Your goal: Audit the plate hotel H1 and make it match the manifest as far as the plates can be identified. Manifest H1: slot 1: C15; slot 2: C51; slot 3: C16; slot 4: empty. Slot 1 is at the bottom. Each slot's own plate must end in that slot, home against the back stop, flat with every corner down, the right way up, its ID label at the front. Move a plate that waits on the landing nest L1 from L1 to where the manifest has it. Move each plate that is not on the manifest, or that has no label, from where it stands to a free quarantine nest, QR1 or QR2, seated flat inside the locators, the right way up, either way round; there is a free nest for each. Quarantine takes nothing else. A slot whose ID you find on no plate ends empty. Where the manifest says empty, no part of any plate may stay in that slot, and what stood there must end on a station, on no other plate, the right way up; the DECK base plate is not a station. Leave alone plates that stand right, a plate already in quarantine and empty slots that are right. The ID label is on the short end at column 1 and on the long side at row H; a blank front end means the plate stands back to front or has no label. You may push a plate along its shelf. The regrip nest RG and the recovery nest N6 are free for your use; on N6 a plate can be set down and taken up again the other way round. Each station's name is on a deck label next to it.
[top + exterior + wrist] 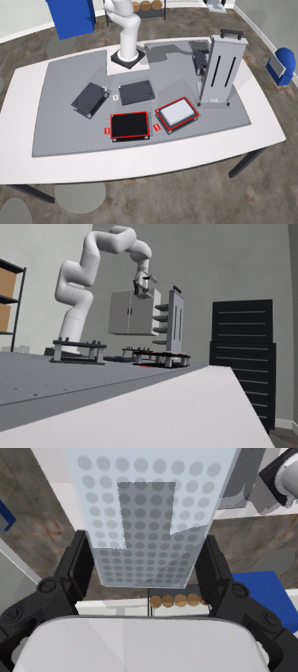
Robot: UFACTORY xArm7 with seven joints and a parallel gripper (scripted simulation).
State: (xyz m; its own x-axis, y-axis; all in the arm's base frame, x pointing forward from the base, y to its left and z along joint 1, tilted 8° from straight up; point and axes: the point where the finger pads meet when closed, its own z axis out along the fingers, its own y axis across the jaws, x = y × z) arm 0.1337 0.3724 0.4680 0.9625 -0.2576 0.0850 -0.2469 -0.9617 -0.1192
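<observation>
My gripper is now 90 mm past the RG label, 20 mm to the right of it and 430 mm above it. Round my hand: H1 label: 160 mm ahead, 60 mm to the left, 430 mm below; white plate: 300 mm ahead, 280 mm to the right, 390 mm below; plate labelled C16: 180 mm ahead, 50 mm to the right, 170 mm below.
</observation>
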